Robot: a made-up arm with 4 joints. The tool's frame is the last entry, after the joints. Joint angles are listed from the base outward. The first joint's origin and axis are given. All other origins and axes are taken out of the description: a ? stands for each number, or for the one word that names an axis. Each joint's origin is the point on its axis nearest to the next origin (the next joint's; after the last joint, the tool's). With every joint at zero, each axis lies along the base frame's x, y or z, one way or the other. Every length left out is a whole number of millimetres.
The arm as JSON. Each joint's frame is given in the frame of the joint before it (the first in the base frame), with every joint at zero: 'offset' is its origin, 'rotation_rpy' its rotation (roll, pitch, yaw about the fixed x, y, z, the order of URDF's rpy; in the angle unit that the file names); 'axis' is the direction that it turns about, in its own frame. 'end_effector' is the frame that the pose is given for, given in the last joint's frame.
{
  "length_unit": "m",
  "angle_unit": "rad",
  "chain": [
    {
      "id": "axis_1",
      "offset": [
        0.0,
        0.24,
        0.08
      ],
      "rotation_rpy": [
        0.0,
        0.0,
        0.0
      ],
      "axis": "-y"
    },
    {
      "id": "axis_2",
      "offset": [
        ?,
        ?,
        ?
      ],
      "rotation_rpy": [
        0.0,
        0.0,
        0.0
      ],
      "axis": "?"
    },
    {
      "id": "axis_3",
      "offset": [
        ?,
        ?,
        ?
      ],
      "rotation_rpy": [
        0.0,
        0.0,
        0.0
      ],
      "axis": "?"
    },
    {
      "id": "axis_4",
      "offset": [
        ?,
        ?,
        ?
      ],
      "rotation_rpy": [
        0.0,
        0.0,
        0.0
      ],
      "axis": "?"
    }
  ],
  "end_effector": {
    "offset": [
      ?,
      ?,
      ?
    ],
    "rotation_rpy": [
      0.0,
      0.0,
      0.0
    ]
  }
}
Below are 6 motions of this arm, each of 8 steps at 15 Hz.
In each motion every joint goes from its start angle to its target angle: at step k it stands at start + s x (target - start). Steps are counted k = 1, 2, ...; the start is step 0. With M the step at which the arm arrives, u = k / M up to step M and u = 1 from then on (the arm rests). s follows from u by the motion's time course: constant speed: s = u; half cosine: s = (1 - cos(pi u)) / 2; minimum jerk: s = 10 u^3 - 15 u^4 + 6 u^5.
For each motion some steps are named. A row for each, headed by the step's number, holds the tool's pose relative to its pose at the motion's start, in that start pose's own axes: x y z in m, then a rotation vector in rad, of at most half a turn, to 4 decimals.
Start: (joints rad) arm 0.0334 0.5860 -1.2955 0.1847
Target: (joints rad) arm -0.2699 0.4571 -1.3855 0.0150
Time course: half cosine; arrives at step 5
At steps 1, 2, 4, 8:
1: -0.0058 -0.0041 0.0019 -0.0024 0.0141 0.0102
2: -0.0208 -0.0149 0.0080 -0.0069 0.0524 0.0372
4: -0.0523 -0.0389 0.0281 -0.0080 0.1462 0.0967
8: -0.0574 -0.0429 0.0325 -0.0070 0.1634 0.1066

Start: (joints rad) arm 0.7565 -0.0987 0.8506 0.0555
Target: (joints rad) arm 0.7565 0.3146 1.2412 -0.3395
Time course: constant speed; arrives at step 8
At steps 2, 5, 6, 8:
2: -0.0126 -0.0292 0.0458 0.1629 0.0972 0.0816
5: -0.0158 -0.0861 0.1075 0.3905 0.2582 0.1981
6: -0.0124 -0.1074 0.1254 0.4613 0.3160 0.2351
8: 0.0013 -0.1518 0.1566 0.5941 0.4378 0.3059

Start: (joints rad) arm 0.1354 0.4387 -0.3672 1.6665
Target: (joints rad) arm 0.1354 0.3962 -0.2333 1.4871
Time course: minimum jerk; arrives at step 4
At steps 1, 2, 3, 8:
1: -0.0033 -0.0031 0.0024 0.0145 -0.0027 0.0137
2: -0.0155 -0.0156 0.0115 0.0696 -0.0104 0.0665
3: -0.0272 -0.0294 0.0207 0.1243 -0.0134 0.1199
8: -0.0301 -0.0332 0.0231 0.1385 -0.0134 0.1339

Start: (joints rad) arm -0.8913 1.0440 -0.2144 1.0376
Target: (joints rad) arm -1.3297 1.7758 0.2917 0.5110
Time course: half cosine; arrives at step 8
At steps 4, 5, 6, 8:
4: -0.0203 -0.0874 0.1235 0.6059 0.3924 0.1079
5: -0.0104 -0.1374 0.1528 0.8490 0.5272 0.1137
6: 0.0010 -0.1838 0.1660 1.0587 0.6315 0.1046
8: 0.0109 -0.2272 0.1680 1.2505 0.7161 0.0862

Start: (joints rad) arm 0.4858 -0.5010 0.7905 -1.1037
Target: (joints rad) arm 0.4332 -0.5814 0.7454 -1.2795
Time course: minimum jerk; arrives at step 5
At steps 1, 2, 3, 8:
1: 0.0004 0.0001 0.0003 0.0059 -0.0020 -0.0011
2: 0.0018 0.0005 0.0015 0.0319 -0.0109 -0.0054
3: 0.0036 0.0006 0.0031 0.0681 -0.0233 -0.0103
8: 0.0049 0.0003 0.0045 0.0991 -0.0338 -0.0135

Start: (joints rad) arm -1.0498 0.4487 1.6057 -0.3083
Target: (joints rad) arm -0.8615 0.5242 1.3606 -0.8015
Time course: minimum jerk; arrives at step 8
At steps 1, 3, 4, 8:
1: -0.0008 -0.0007 0.0002 0.0066 -0.0060 0.0032
3: -0.0140 -0.0136 0.0022 0.1126 -0.0984 0.0612
4: -0.0265 -0.0275 0.0030 0.2042 -0.1716 0.1219
8: -0.0548 -0.0675 0.0007 0.4043 -0.3078 0.2893

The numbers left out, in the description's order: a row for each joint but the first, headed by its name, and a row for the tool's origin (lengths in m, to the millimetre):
axis_2: xyz 0.15 0.0 -0.09, axis +x
axis_3: xyz 0.0 -0.03 0.09, axis +y
axis_4: xyz -0.19 0.0 -0.05, axis -x
tool: xyz 0.0 0.19 0.02

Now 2 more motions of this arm.
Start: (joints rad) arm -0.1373 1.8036 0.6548 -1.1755
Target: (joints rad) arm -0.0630 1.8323 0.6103 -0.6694
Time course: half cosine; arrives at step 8
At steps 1, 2, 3, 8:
1: 0.0001 0.0002 -0.0036 -0.0201 0.0022 0.0021
2: 0.0003 0.0004 -0.0139 -0.0772 0.0083 0.0082
3: 0.0003 -0.0006 -0.0292 -0.1626 0.0168 0.0180
8: -0.0016 -0.0199 -0.0921 -0.5253 0.0445 0.0671

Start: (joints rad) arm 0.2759 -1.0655 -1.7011 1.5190
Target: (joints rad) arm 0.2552 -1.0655 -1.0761 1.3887
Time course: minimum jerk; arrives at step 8
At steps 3, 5, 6, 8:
3: -0.0388 -0.0377 0.0106 0.0408 0.0124 0.1743
5: -0.0856 -0.1123 0.0276 0.1060 0.0443 0.4583
6: -0.0973 -0.1439 0.0339 0.1299 0.0602 0.5665
8: -0.1026 -0.1636 0.0375 0.1440 0.0708 0.6316

